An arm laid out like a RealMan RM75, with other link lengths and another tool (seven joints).
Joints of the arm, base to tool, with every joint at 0 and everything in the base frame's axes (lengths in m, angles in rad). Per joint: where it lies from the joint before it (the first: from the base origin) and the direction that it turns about. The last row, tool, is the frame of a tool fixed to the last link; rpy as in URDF.
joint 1: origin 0 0 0.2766 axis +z
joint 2: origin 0 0 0 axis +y
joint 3: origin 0 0 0.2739 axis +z
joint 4: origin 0 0 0 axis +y
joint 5: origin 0 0 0.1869 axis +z
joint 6: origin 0 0 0 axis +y
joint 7: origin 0 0 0.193 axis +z
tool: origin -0.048 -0.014 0.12 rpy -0.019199 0 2.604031
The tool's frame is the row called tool.
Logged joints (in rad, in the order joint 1, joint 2, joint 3, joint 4, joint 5, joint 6, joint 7), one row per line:
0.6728 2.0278 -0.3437 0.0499 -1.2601 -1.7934 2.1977
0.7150 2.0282 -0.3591 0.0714 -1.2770 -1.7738 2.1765
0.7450 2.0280 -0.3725 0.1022 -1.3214 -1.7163 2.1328
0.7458 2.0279 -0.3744 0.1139 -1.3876 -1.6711 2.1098
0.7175 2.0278 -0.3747 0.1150 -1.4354 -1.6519 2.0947
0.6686 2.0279 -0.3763 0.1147 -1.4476 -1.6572 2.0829
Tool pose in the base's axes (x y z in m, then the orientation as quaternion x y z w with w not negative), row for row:
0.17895 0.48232 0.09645 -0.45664 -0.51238 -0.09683 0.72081
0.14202 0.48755 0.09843 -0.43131 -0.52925 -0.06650 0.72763
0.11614 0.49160 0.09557 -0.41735 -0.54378 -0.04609 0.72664
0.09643 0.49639 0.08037 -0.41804 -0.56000 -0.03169 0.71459
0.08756 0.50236 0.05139 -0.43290 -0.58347 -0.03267 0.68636
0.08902 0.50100 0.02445 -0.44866 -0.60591 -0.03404 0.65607
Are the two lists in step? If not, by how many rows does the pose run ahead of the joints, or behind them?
The pose runs 2 rows behind the joints: the pose in row i belongs to the joints in row i - 2.
